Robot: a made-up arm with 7 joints.
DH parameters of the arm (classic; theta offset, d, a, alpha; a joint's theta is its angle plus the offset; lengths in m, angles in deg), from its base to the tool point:
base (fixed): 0 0 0 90
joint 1: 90 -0.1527 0 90
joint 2: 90 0 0 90
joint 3: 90 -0.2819 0 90
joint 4: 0 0 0 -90
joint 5: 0 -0.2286 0 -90
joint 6: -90 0 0 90
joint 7: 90 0 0 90
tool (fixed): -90 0 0 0
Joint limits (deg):
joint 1: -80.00..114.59
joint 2: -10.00..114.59
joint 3: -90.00..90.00
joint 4: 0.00..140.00
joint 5: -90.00..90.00
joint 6: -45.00..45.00
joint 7: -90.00..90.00
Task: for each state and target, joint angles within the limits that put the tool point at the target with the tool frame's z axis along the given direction. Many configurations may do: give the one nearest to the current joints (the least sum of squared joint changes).
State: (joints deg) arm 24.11 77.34 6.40 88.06 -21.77 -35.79 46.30
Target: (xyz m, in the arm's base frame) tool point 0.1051 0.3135 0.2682 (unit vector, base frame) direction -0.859 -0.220 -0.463
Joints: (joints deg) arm 16.11 114.59 38.77 100.23 -46.81 -6.96 41.79
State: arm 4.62 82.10 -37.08 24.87 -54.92 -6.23 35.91
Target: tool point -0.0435 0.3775 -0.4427 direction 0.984 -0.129 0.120
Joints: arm -14.52 35.05 -44.78 25.13 -44.16 -7.81 84.86
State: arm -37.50 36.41 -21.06 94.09 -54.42 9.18 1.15
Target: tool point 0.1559 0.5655 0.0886 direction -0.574 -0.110 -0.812
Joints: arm 6.10 86.42 30.57 56.66 -60.46 2.88 -34.16
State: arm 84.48 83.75 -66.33 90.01 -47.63 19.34 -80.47
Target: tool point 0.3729 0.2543 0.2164 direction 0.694 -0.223 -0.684
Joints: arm 101.80 33.94 -46.77 59.98 -22.64 19.75 -89.22
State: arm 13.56 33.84 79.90 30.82 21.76 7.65 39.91
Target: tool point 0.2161 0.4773 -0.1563 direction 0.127 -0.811 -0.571
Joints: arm 49.79 20.10 84.61 69.67 36.92 -14.93 30.02
